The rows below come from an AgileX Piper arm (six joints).
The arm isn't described. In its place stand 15 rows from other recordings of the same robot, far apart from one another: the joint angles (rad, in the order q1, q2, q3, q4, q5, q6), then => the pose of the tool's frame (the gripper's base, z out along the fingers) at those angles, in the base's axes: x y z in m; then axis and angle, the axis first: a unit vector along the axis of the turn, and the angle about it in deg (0 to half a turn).
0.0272, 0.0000, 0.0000, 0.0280, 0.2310, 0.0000 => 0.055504 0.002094 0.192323 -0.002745 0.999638 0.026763 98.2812
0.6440, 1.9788, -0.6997, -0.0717, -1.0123, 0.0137 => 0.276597 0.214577 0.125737 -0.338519 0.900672 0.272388 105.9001
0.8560, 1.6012, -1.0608, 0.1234, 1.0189, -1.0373 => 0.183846 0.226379 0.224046 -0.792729 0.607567 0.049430 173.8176
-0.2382, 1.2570, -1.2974, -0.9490, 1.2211, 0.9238 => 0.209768 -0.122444 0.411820 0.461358 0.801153 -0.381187 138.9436
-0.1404, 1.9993, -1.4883, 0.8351, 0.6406, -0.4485 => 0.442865 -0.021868 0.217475 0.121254 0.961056 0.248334 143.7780
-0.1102, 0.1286, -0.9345, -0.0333, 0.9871, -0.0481 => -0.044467 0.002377 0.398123 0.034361 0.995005 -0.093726 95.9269
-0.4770, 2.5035, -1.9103, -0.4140, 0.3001, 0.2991 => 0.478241 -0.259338 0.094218 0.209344 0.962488 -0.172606 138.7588
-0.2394, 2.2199, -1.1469, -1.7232, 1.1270, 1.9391 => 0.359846 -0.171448 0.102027 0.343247 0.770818 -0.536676 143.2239
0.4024, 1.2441, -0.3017, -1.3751, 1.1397, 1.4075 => 0.160451 -0.019844 0.188795 0.031798 0.885906 -0.462774 145.2169
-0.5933, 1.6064, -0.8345, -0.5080, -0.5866, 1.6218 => 0.298347 -0.171636 0.248454 0.653809 0.668844 0.353810 108.4781
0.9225, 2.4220, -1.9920, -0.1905, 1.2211, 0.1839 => 0.304273 0.374862 0.126964 -0.389911 0.917842 -0.074407 174.2765
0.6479, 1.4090, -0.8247, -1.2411, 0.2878, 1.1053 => 0.250936 0.159283 0.258720 -0.307564 0.951508 0.006033 122.5538
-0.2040, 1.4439, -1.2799, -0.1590, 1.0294, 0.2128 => 0.286492 -0.071878 0.330327 0.181936 0.980315 -0.076695 153.4271
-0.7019, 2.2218, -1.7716, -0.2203, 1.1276, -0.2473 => 0.333603 -0.305601 0.166909 -0.181801 -0.977369 0.108156 178.7662
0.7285, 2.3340, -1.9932, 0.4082, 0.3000, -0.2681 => 0.402782 0.373677 0.213044 -0.316739 0.906632 0.278737 128.9612
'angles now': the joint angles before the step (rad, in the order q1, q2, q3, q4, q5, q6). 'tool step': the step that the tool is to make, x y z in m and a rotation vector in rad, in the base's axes. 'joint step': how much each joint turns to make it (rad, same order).
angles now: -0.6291, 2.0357, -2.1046, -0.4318, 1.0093, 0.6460
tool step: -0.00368, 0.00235, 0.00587, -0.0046, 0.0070, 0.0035
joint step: 0.0000, -0.0144, 0.0000, 0.0000, 0.0138, -0.0135
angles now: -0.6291, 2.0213, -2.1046, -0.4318, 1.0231, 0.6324
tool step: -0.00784, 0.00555, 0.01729, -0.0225, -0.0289, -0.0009
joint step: 0.0000, -0.0381, 0.0000, -0.0013, 0.0016, 0.0000
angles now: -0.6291, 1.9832, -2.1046, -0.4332, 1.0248, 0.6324
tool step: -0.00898, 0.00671, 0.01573, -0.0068, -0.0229, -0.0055
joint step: 0.0000, -0.0381, 0.0000, 0.0065, 0.0172, 0.0000
